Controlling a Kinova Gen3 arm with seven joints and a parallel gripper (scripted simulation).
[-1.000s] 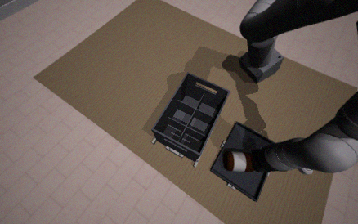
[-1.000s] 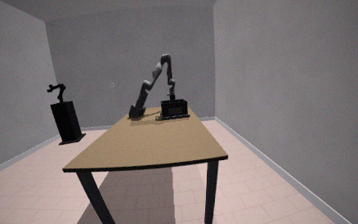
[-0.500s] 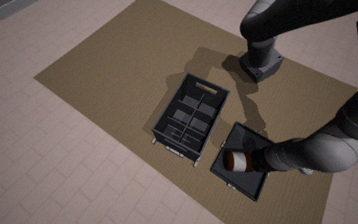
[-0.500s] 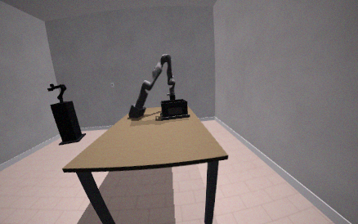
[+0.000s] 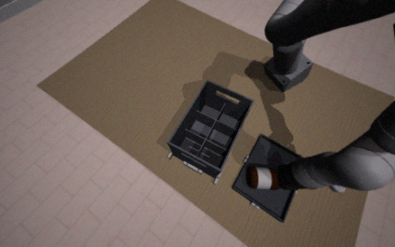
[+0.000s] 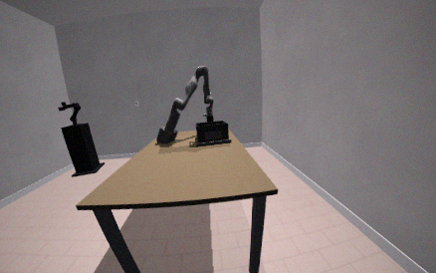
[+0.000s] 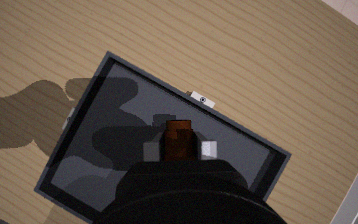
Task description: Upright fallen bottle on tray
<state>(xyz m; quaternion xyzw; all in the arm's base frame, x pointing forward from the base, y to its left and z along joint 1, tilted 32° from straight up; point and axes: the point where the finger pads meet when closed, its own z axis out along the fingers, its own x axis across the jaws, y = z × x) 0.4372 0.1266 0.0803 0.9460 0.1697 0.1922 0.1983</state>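
Right now my hand is 50 mm to the left of the brown bottle, 10 mm short of it and 10 mm above it. The rest, counted from my hand: dark flat tray 40 mm to the right, 30 mm below, 10 mm behind; then dark crate 300 mm to the right, 80 mm behind, 40 mm above.
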